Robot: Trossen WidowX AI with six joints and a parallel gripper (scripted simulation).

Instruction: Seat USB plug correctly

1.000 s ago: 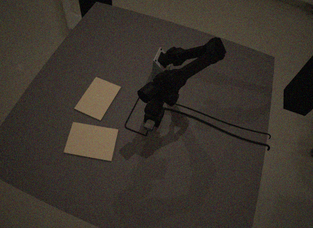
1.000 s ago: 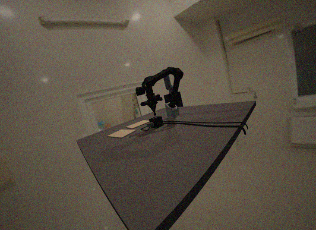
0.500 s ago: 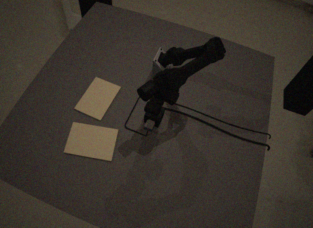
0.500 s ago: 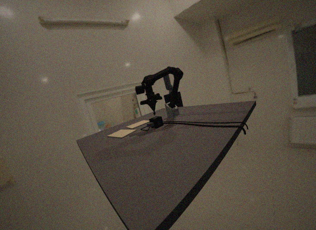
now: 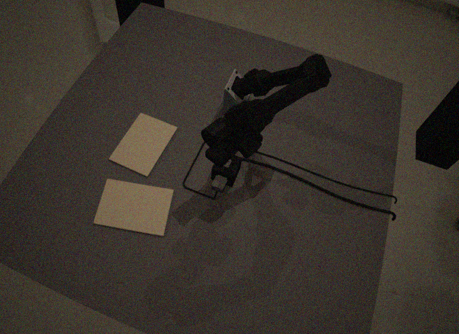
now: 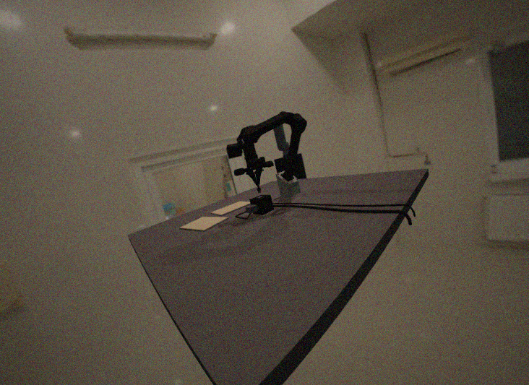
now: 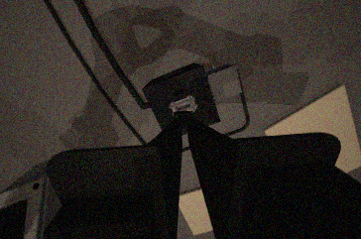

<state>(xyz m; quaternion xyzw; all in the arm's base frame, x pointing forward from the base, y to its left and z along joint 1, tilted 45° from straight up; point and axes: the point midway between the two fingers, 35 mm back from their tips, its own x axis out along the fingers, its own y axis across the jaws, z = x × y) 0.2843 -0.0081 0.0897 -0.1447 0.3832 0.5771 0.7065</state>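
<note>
Now: the USB plug 20 mm below my gripper tip. From my gripper tip the other things lie so: USB socket 10 mm to the right, 70 mm below.
</note>
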